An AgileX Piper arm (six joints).
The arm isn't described. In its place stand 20 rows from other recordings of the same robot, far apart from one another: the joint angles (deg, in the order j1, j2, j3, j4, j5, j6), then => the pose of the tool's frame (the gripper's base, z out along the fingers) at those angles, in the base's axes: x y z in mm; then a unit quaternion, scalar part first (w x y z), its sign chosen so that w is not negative.
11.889 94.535 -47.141 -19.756 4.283 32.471 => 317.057 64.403 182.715 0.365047 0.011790 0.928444 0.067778
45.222 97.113 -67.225 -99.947 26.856 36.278 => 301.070 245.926 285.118 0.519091 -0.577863 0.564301 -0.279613
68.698 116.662 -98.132 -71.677 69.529 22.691 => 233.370 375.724 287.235 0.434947 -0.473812 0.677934 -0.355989
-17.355 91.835 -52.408 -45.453 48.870 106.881 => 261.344 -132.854 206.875 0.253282 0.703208 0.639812 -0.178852
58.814 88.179 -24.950 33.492 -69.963 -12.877 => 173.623 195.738 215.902 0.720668 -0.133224 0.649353 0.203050
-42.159 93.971 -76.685 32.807 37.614 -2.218 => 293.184 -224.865 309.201 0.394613 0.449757 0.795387 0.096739
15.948 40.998 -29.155 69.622 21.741 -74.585 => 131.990 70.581 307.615 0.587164 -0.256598 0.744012 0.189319
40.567 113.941 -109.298 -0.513 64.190 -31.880 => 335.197 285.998 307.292 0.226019 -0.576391 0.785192 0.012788
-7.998 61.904 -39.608 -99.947 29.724 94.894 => 216.412 -75.285 320.676 0.581508 0.169022 0.748108 -0.271319
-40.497 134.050 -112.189 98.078 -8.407 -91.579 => 414.294 -371.125 219.510 0.543259 0.361467 0.722958 -0.227030
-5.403 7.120 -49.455 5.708 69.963 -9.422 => -37.004 12.041 360.865 0.555540 -0.040882 0.830152 -0.023482
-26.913 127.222 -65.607 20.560 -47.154 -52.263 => 385.406 -221.915 109.928 0.476483 0.008116 0.771363 -0.421778
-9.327 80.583 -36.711 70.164 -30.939 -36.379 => 260.904 -87.450 231.022 0.534162 0.405780 0.732529 -0.115823
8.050 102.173 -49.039 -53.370 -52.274 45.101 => 338.608 106.226 206.024 0.566835 -0.230696 0.719142 0.329107
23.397 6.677 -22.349 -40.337 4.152 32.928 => 36.154 10.996 330.600 0.800258 -0.138414 0.575016 0.098916
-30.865 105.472 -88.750 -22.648 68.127 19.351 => 309.410 -222.805 272.233 0.067422 0.363046 0.908484 -0.195727
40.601 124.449 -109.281 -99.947 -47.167 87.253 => 337.721 376.044 289.118 0.446369 -0.561153 0.554509 0.422353
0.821 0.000 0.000 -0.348 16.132 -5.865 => 54.764 0.631 187.781 0.634436 -0.046754 0.770959 -0.030451
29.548 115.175 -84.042 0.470 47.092 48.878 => 361.741 205.692 184.301 0.110857 0.168382 0.974868 0.094816
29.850 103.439 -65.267 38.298 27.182 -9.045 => 312.427 208.995 198.280 0.198043 -0.074205 0.942293 0.259531
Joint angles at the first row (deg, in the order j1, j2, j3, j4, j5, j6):
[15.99, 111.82, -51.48, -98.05, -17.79, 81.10]
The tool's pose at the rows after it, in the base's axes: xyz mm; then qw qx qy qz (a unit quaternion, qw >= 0):
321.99 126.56 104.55 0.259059 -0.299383 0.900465 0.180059
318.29 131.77 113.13 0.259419 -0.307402 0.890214 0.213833
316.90 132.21 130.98 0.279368 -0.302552 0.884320 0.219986
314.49 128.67 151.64 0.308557 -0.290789 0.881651 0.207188
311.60 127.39 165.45 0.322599 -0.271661 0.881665 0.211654
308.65 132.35 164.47 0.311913 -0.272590 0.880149 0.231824
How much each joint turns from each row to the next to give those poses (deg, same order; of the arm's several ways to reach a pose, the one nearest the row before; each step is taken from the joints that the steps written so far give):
[0.00, -0.13, 0.11, -1.90, -3.77, 4.69]
[0.00, -1.17, 0.00, 0.00, -4.21, 0.28]
[0.00, -3.08, 0.20, 0.00, -0.57, 1.23]
[0.00, -4.11, 0.76, 0.01, 1.93, 1.37]
[0.00, -2.66, 0.41, 0.00, 0.31, 2.67]
[0.45, 0.28, -0.01, -0.01, -2.10, 1.06]

